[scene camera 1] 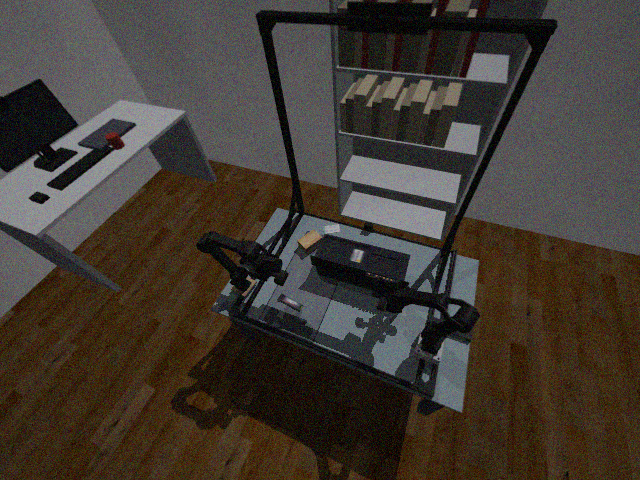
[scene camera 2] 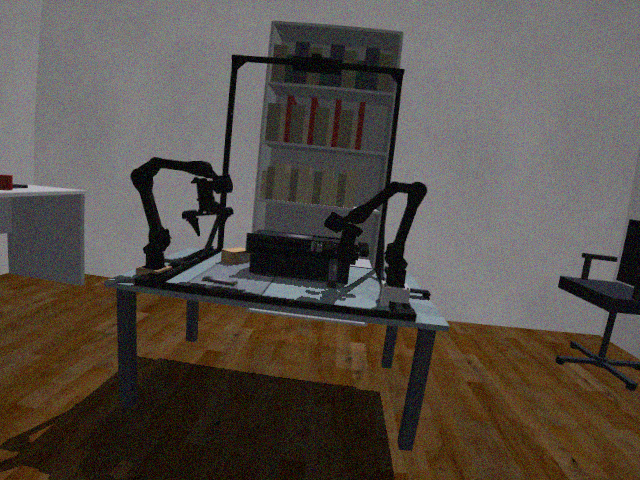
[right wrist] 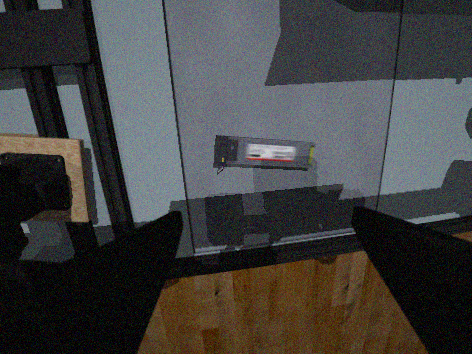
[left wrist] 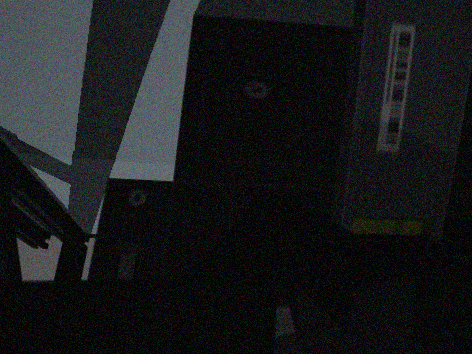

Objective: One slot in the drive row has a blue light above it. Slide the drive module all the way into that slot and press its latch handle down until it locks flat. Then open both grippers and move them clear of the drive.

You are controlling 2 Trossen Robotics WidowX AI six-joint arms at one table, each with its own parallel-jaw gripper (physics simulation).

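Frame: origin at the left arm's base, x ahead, y left, z up, level; centimetres.
Seen in the pictures: left gripper, fingertip midpoint: (scene camera 2: pixel 342 261) (left wrist: pixel 273 208); right gripper, fingertip midpoint: (scene camera 1: pixel 274 283) (scene camera 2: pixel 210 235) (right wrist: pixel 266 217); left arm's base at its link origin: (scene camera 1: pixel 430 345) (scene camera 2: pixel 395 284); right arm's base at its link origin: (scene camera 1: pixel 243 284) (scene camera 2: pixel 154 267) (right wrist: pixel 37 182).
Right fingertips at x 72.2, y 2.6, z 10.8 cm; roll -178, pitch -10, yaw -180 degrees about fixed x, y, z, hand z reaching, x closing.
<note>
Offsets run from my right fingertips to a thing's top centre. Level surfaces: height alone.
The drive module {dx -4.8, dy +0.4, dz -17.0 cm} (scene camera 1: pixel 290 302) (scene camera 2: pixel 219 281) (right wrist: pixel 264 153), a flat dark bar with a white and red label, lies on the table {dz -18.1 cm} (scene camera 1: pixel 456 376) near its front edge, in front of the black drive chassis {dx -32.6, dy -28.8, dz -0.5 cm} (scene camera 1: pixel 366 264) (scene camera 2: pixel 290 254) (left wrist: pixel 270 140). My right gripper (scene camera 1: pixel 282 277) (scene camera 2: pixel 194 221) (right wrist: pixel 266 217) is open and empty, high above the module. My left gripper (scene camera 1: pixel 385 300) (scene camera 2: pixel 338 273) is shut on nothing and points down at the chassis's front right end. Its fingers are lost in the dark in the left wrist view.
A wooden block {dx +0.5, dy -36.6, dz -11.9 cm} (scene camera 1: pixel 310 239) (scene camera 2: pixel 234 255) and a white card {dx -6.1, dy -51.8, dz -18.0 cm} (scene camera 1: pixel 331 230) lie left of the chassis. A tall black frame (scene camera 1: pixel 280 110) (scene camera 2: pixel 230 143) stands over the table. A bookshelf (scene camera 1: pixel 339 119) is behind, and a side desk (scene camera 1: pixel 151 124) stands far left.
</note>
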